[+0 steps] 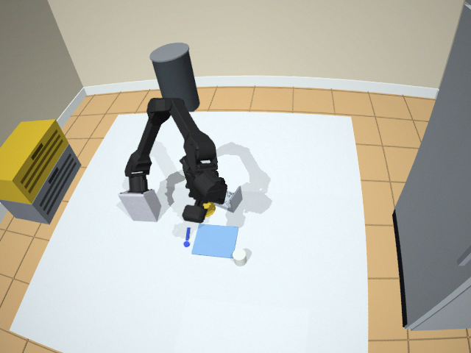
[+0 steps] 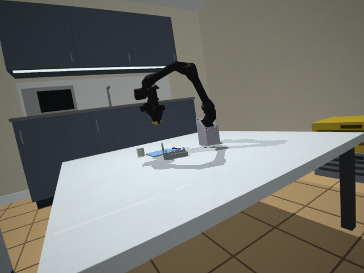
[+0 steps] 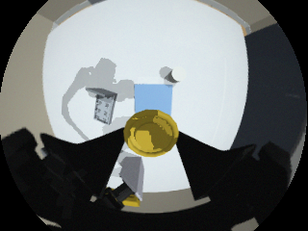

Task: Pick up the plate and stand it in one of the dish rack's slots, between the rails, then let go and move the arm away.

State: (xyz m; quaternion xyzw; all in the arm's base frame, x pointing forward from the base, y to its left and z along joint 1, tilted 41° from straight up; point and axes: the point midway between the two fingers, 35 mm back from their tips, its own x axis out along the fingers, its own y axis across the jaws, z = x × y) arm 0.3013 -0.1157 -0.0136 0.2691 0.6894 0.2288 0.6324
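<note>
Now: the grey dish rack 18 cm to the left of my gripper tip and 16 cm below it. The rest, counted from my gripper tip: white cup: 10 cm ahead, 8 cm to the right, 15 cm below; yellow plate: 1 cm above; light blue mat: 1 cm to the right, 18 cm below.
</note>
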